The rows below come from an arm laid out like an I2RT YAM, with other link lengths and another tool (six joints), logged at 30 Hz.
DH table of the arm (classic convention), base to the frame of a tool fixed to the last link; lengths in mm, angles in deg. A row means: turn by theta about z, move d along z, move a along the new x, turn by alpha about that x. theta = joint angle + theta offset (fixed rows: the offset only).
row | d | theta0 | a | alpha
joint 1 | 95.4 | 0.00 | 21.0 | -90.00
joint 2 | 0.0 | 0.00 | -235.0 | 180.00
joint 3 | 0.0 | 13.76 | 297.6 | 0.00
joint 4 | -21.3 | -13.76 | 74.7 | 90.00
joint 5 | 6.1 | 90.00 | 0.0 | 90.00
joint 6 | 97.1 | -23.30 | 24.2 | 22.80
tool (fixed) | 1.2 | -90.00 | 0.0 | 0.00
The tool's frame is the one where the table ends.
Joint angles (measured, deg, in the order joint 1, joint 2, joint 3, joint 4, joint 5, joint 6), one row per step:
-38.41, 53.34, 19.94, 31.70, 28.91, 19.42
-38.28, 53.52, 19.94, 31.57, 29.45, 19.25
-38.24, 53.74, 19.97, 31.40, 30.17, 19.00
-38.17, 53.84, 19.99, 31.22, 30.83, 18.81
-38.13, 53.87, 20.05, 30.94, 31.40, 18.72
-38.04, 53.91, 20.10, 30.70, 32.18, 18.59
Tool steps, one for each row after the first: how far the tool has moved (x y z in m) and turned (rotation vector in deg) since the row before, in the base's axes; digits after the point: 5 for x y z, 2 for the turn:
-0.00023, 0.00020, -0.00115, 0.11, 0.41, -0.40
-0.00083, -0.00024, -0.00118, 0.11, 0.53, -0.67
-0.00075, 0.00002, -0.00070, 0.07, 0.40, -0.58
-0.00075, -0.00004, -0.00035, 0.10, 0.30, -0.53
-0.00092, 0.00011, -0.00033, 0.07, 0.33, -0.68

